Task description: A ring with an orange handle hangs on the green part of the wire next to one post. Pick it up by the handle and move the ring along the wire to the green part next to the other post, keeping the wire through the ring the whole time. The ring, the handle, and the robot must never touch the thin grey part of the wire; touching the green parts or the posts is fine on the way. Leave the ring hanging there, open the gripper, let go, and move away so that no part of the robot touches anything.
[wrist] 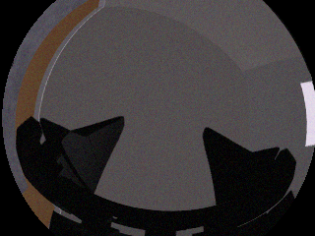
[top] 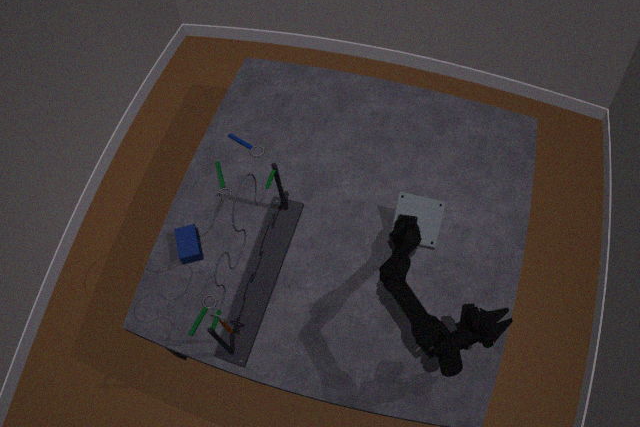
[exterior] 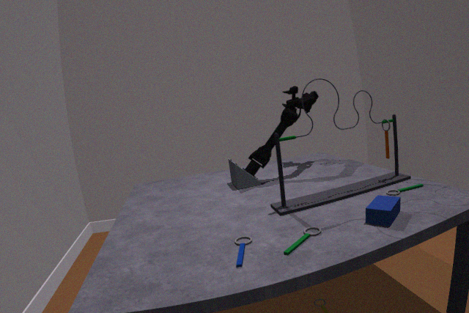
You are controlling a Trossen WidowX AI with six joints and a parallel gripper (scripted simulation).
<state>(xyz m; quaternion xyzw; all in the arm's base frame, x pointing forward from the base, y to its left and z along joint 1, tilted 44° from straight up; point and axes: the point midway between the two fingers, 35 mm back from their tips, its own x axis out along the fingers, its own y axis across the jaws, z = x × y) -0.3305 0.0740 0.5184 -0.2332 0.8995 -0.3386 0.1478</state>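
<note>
My gripper tip is 800 mm short of the ring with orange handle, 210 mm above it and 100 mm to the right of it. The rest, counted from my gripper tip: blue-handled ring (960 mm ahead, 640 mm to the right, 410 mm below).
</note>
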